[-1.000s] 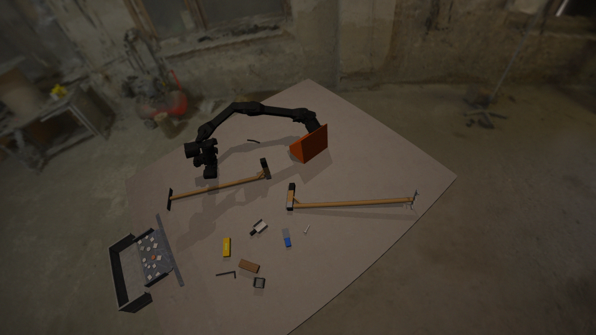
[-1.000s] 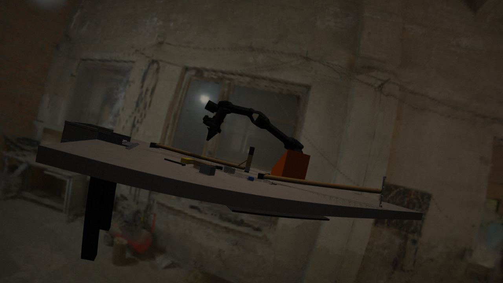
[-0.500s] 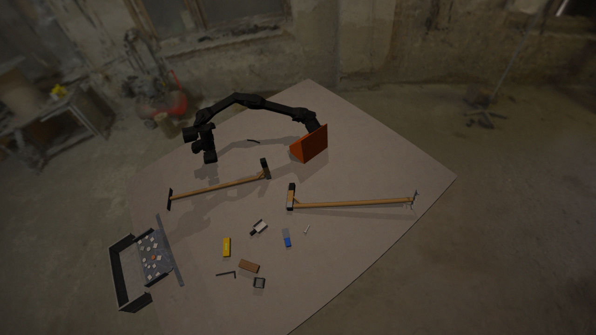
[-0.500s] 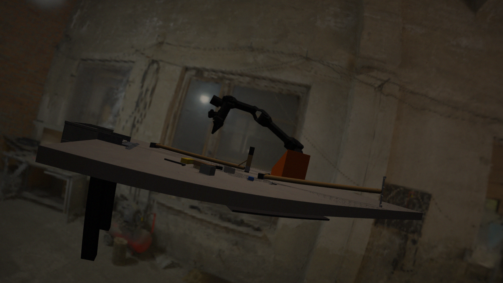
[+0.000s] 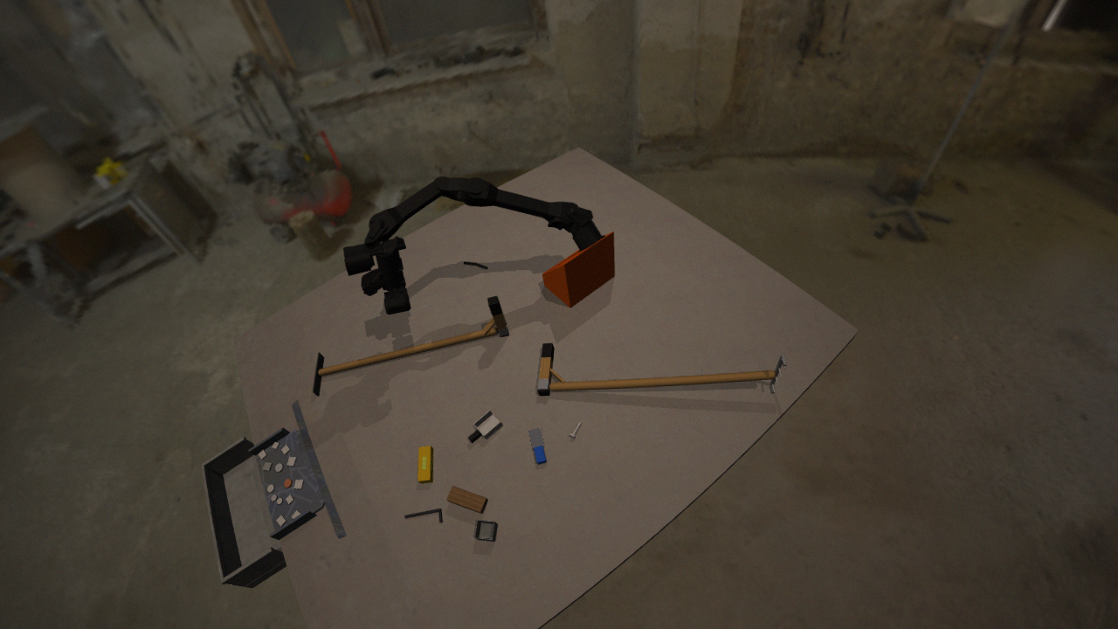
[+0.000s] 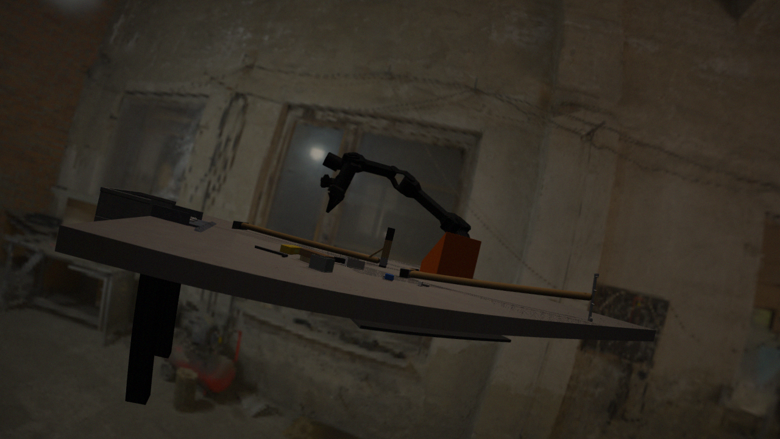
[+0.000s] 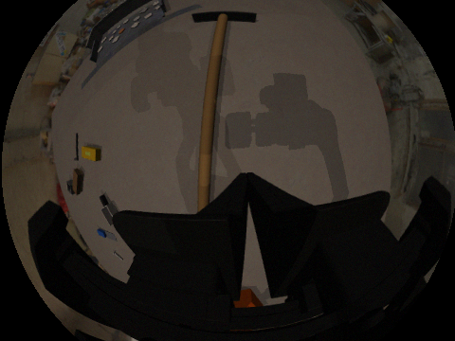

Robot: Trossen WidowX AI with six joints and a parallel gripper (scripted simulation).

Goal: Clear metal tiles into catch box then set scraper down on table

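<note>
Now: the wooden-shafted scraper 50 mm ahead of my gripper tip, 40 mm to the left of it and 80 mm below it. Also, from my gripper tip: wooden block: 150 mm ahead, 500 mm to the left, 130 mm below; yellow block: 180 mm ahead, 360 mm to the left, 130 mm below; blue piece: 50 mm behind, 510 mm to the left, 140 mm below.
</note>
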